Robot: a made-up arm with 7 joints.
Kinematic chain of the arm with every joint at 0, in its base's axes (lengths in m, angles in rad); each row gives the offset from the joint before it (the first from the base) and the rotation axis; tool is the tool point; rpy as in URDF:
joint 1: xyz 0 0 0.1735 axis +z
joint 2: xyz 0 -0.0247 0.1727 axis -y
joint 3: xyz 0 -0.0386 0.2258 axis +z
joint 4: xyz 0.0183 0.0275 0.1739 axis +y
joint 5: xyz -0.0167 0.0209 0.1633 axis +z
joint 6: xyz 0 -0.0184 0.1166 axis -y
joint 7: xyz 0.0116 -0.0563 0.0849 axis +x
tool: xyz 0 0 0 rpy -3.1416 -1.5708 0
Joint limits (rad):
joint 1: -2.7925..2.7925
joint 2: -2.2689..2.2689
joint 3: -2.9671..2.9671
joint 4: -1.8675..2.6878
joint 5: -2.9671..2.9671
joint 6: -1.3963..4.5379
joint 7: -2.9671..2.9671
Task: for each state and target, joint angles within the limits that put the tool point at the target. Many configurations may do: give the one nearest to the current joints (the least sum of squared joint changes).
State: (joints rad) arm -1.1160 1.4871 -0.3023 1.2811 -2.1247 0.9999 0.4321
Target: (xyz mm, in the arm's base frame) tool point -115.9 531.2 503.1
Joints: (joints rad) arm -1.2263 1.9586 -0.0535 1.5434 -2.2262 1.1641 0.4321
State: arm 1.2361 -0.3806 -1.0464 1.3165 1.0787 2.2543 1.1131
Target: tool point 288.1 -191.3 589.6
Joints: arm 0.5065 -0.4259 -1.1923 1.9015 1.2936 2.0771 1.1131
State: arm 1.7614 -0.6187 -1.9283 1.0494 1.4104 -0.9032 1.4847
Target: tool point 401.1 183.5 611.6
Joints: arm 1.6230 -0.6116 -1.9265 1.6123 1.2967 -0.9869 1.4847
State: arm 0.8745 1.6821 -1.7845 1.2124 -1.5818 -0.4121 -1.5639
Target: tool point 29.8 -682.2 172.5
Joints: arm 1.0096 1.7448 -1.8043 1.2960 -1.5674 -0.4141 -1.5639
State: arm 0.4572 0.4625 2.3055 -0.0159 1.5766 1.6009 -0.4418
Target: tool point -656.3 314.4 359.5
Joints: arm -0.4161 1.4459 2.3789 0.0895 1.7211 1.0673 -0.4418
